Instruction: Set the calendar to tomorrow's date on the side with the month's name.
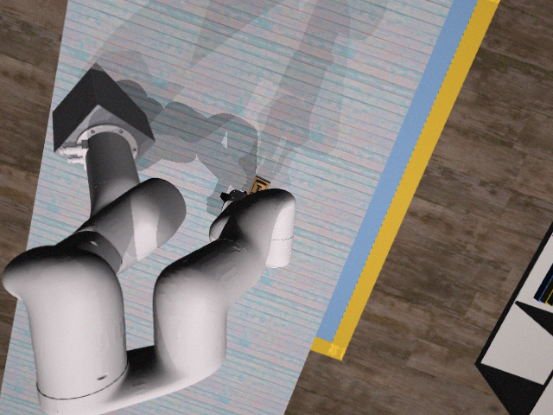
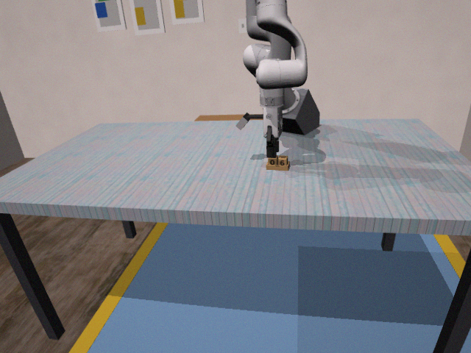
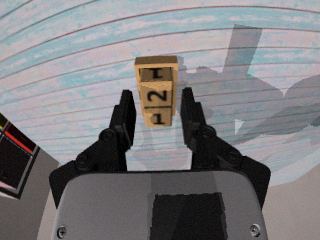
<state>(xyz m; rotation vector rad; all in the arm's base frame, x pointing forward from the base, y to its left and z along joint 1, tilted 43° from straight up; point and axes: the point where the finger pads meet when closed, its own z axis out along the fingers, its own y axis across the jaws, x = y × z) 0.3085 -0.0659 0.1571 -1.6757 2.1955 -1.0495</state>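
My gripper is now 10 mm short of the wooden calendar tray, 20 mm to the right of it and 60 mm above it. Round my hand: wooden digit cube 10 mm ahead, 30 mm to the left, 40 mm below.
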